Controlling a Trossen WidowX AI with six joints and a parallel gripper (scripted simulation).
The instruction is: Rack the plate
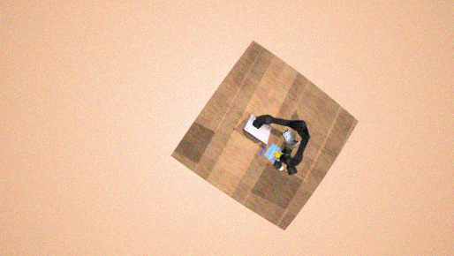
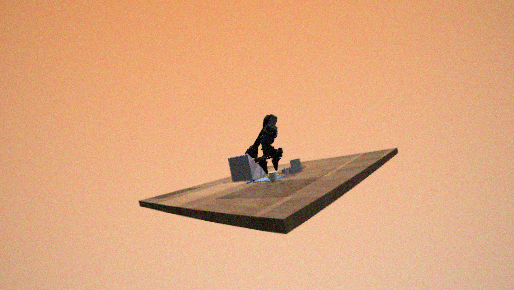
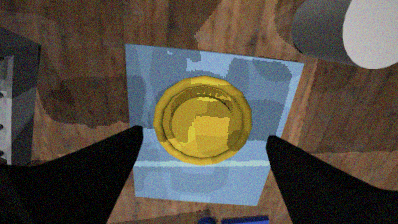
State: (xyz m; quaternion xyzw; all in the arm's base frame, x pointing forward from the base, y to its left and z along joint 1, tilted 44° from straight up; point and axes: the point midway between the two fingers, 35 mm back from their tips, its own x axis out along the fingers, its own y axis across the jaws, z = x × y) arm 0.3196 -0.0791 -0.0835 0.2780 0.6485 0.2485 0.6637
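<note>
Right now the yellow plate is 2 cm below my gripper tip. From my gripper tip the other things lie so: blue spoon: 14 cm behind, 3 cm to the right, 3 cm below; grey dish rack: 1 cm ahead, 19 cm to the left, 2 cm below; grey cup: 7 cm ahead, 8 cm to the right, 1 cm below.
</note>
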